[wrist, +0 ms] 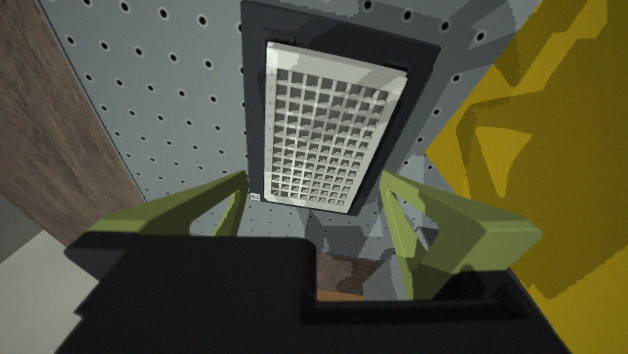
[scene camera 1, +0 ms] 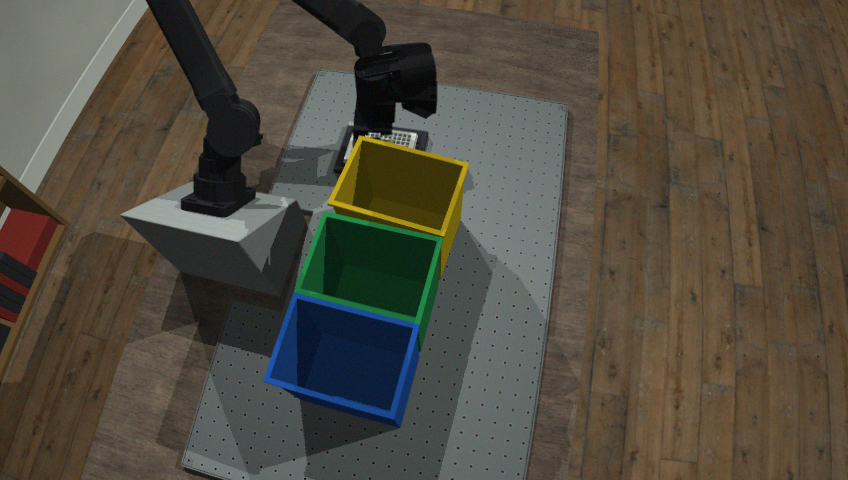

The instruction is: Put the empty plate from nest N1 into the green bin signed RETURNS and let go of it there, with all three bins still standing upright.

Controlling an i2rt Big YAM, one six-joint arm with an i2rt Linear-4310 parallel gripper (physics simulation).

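Pixels of known places: gripper, fingertip midpoint: (wrist: 314, 177) (scene camera 1: 376, 138); arm's base at its link origin: (scene camera 1: 219, 202).
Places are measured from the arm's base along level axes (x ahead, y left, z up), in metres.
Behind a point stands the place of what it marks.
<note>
The white plate (scene camera 1: 399, 139) @[x 0.246, y 0.249, z -0.107 m] (wrist: 315, 135) @[x 0.226, y 0.228, z -0.109 m] with a grid of square wells sits in the dark nest (scene camera 1: 423, 137) @[x 0.290, y 0.268, z -0.115 m] (wrist: 255, 100) @[x 0.242, y 0.276, z -0.115 m] on the perforated board. My gripper (wrist: 314, 177) @[x 0.209, y 0.225, z -0.079 m] is open, its green fingertips apart and above the plate's near end in the wrist view, with nothing between them. In the scene view its fingers are hidden behind the dark wrist and the yellow bin. The green bin (scene camera 1: 430, 279) @[x 0.375, y -0.084, z 0.054 m] stands upright between the yellow bin (scene camera 1: 455, 208) @[x 0.385, y 0.063, z -0.006 m] (wrist: 565, 165) @[x 0.268, y 0.122, z -0.045 m] and the blue bin (scene camera 1: 345, 404) @[x 0.303, y -0.273, z 0.054 m], which also stand upright. No sign on the green bin is readable.
The yellow bin's wall rises close beside the nest. The perforated board (scene camera 1: 511, 178) @[x 0.471, y 0.214, z -0.126 m] (wrist: 165, 100) @[x 0.224, y 0.353, z -0.126 m] carries the nest and the bins. The arm's grey pedestal (scene camera 1: 220, 255) @[x 0.044, y -0.094, z 0.012 m] stands left of the bins. A shelf unit (scene camera 1: 29, 297) with red and dark items is at the far left.
</note>
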